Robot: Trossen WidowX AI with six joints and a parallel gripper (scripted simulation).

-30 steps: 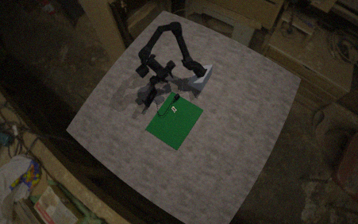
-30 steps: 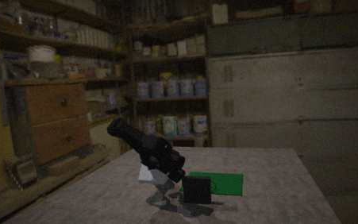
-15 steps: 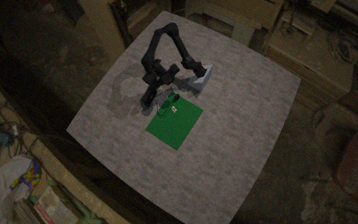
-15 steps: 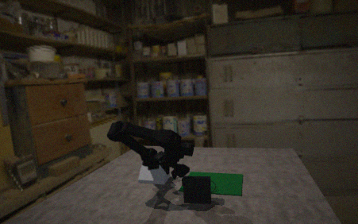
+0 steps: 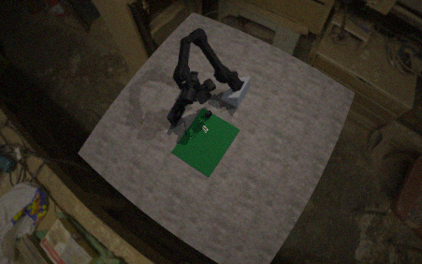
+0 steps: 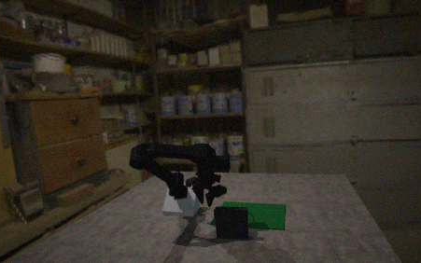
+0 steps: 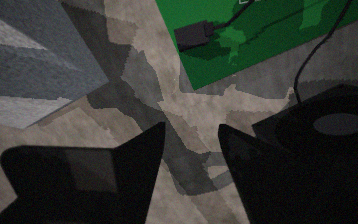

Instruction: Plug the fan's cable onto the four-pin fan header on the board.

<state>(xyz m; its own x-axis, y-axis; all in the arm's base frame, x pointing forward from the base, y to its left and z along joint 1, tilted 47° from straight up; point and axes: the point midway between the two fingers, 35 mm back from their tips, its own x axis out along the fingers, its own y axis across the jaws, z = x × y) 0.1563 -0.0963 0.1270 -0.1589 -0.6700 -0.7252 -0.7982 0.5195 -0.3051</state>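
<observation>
My gripper tip is now 4 cm short of the dark plug, 6 cm to the right of it and 7 cm above it. Also, from my gripper tip: dark fan: 11 cm ahead, 9 cm to the right, 3 cm below; then green board: 18 cm ahead, 11 cm to the left, 10 cm below.
</observation>
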